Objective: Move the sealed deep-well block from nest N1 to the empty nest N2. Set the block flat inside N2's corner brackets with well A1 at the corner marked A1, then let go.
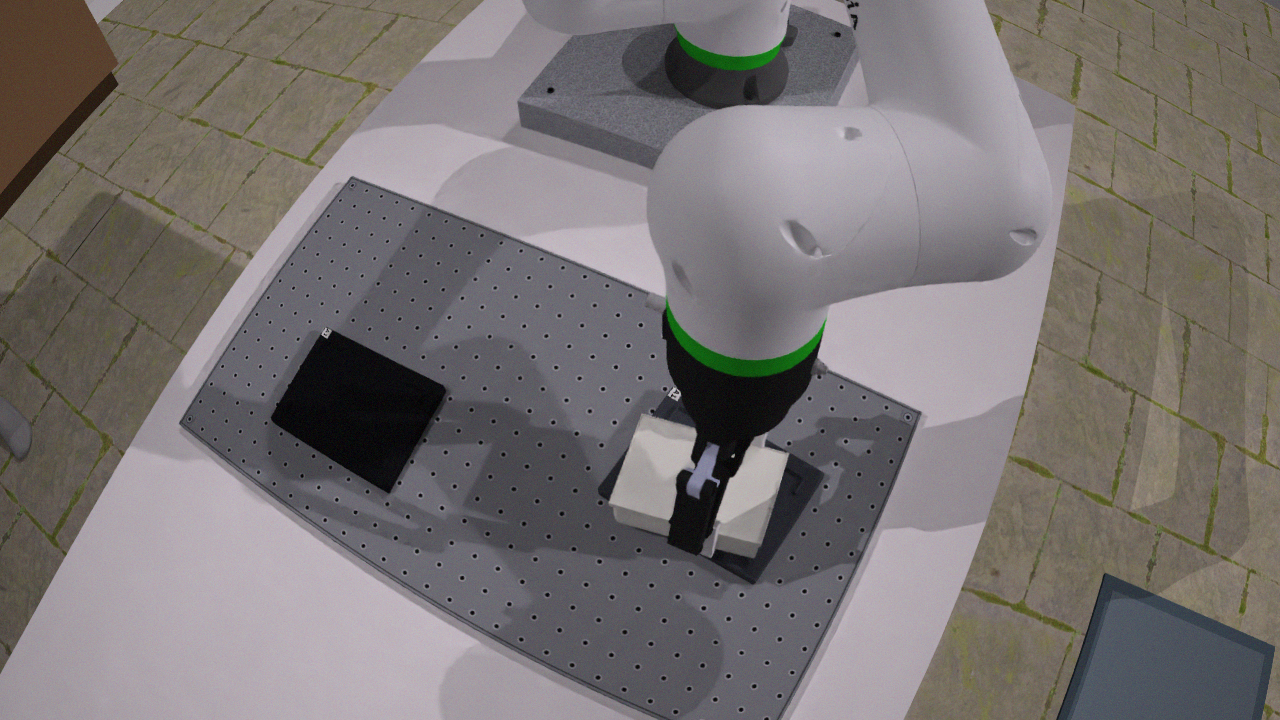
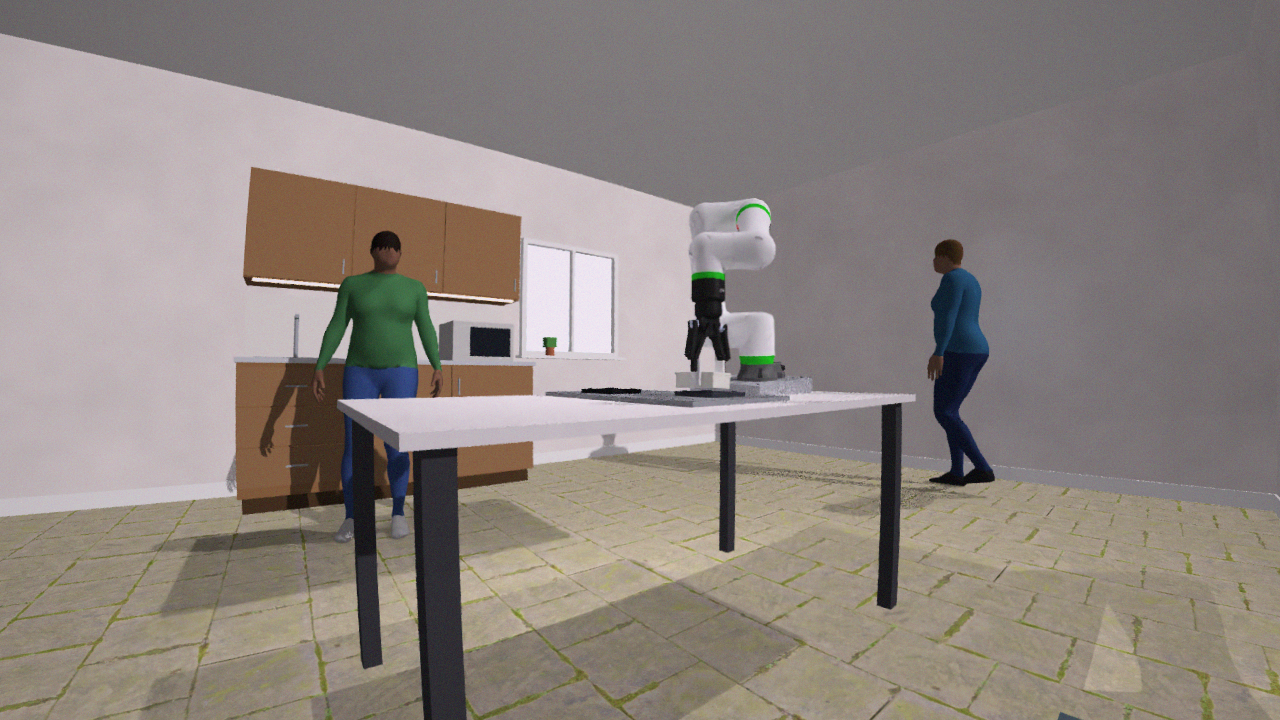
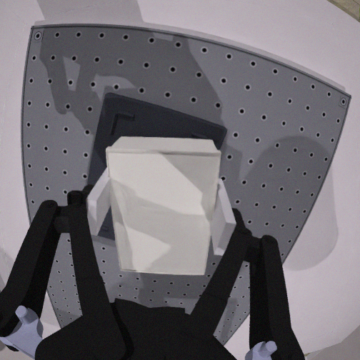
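Seen in the pictures: gripper, fingertip midpoint: (image 1: 721, 501) (image 2: 708, 385); arm's base at its link origin: (image 1: 726, 67) (image 2: 757, 379).
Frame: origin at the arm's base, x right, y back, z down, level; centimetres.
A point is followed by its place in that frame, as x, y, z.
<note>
The white sealed block (image 1: 648, 465) @(-14.4, -49.7, -2.4) (image 2: 702, 379) @(-22.2, -52.6, -0.8) (image 3: 162, 180) is between the fingers, roughly level, a small way above a dark nest (image 1: 805, 477) @(-26.5, -43.0, 2.6) (image 3: 165, 118) at the right of the board. It is turned relative to that nest and covers much of it. My gripper (image 1: 729, 488) @(-20.7, -48.8, 1.0) (image 2: 707, 369) @(-20.7, -48.8, 1.0) (image 3: 164, 183) is shut on the block, its pale pads on two opposite sides. The other nest (image 1: 358, 410) @(13.9, -56.0, 2.7) (image 2: 611, 390) @(6.9, -61.3, 2.8), black, lies at the board's left with no block on it. A small A1 tag (image 1: 325, 333) @(22.8, -50.6, 2.7) marks its corner. Neither nest's number nor the block's well A1 is readable.
Both nests are on a grey perforated board (image 1: 537, 358) @(0.9, -42.5, 3.9) (image 3: 310, 120) on the white table (image 1: 179, 582) @(24.4, -83.6, 5.2) (image 2: 537, 419) @(-38.5, -108.4, 5.2). The arm's grey base slab (image 1: 581, 116) @(11.4, -15.0, 0.7) is behind the board. Two people (image 2: 383, 322) (image 2: 959, 313) stand away from the table.
</note>
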